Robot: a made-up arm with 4 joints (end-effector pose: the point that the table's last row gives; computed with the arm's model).
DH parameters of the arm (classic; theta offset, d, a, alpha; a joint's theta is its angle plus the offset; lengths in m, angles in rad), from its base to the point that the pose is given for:
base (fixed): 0 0.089 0 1.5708
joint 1: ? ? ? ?
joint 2: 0 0.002 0.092 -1.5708
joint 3: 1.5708 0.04 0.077 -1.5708
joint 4: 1.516 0 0.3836 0
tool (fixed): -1.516 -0.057 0 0
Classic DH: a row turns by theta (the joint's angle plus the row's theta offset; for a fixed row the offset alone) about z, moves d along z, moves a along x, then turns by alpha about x.
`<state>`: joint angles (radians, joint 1 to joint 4).
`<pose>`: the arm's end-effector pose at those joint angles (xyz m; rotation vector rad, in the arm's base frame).
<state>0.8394 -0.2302 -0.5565 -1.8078</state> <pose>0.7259 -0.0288 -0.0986 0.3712 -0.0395 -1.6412</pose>
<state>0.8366 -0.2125 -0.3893 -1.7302</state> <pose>0.7102 -0.0201 -0.0207 0.5041 -0.1732 -1.5709</pose>
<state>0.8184 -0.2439 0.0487 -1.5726</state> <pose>0.6092 0.0027 0.1491 0.8451 -0.4843 -1.3648</pose>
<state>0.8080 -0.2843 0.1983 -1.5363</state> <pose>0.5600 0.0022 0.1911 0.9730 -0.5658 -1.2977</pose>
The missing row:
joint 1: -1.5708 -0.032 0.266 1.5708
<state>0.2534 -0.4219 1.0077 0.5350</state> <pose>0.0762 0.3907 -0.2343 0.0764 -1.3117 0.2902</pose>
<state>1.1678 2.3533 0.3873 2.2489</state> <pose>-0.1563 0.0526 -0.0591 -1.5226 1.6280 0.2371</pose>
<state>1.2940 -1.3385 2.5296 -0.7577</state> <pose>-0.0599 -0.0711 -0.1645 -1.9009 1.2780 0.6058</pose>
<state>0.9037 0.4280 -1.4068 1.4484</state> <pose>0.0120 0.1382 -0.0571 0.2051 0.5056 1.0188</pose>
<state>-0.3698 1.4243 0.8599 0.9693</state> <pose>-0.2811 -0.2376 -0.3404 -1.3646 0.2108 1.6527</pose>
